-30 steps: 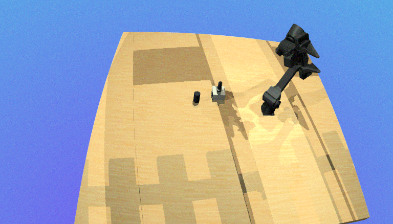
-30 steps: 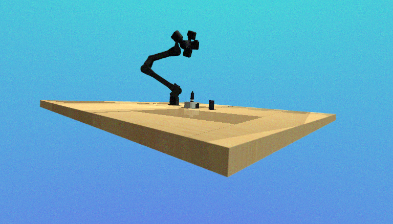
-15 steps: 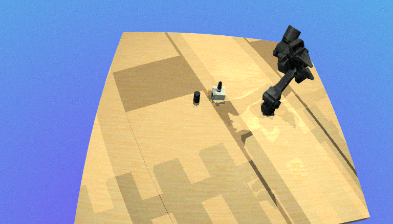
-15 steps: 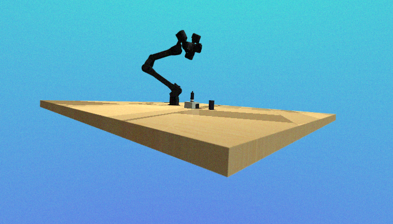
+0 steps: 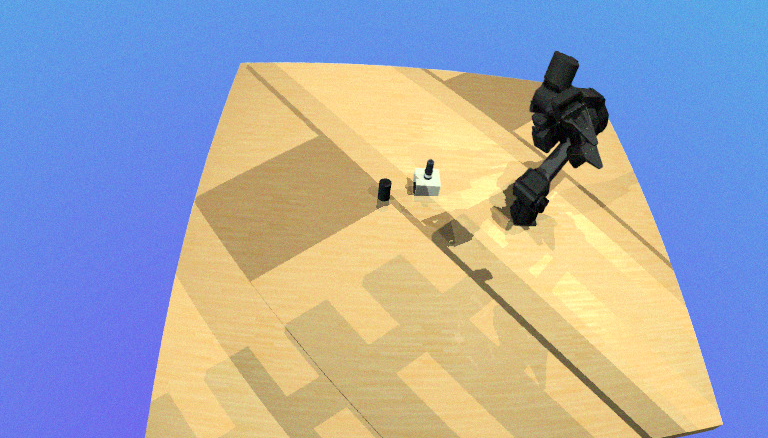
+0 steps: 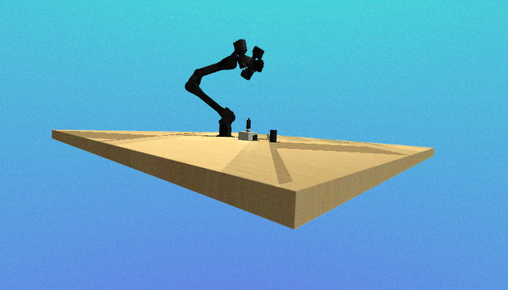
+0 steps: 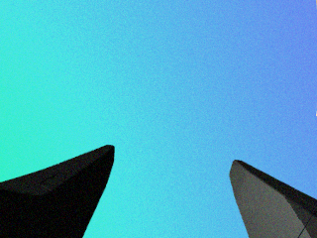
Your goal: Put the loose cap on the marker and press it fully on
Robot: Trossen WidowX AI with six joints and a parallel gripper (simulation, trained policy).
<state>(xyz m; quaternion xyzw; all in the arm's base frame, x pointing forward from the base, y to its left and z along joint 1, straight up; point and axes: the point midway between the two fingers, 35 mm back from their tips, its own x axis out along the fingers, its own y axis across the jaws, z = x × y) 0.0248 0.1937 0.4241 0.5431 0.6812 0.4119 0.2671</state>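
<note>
The black cap lies 400 mm below my gripper tip, 350 mm ahead of it and 270 mm to the right of it. Also, from my gripper tip: grey holder block 410 mm below, 310 mm to the right, 240 mm ahead.
</note>
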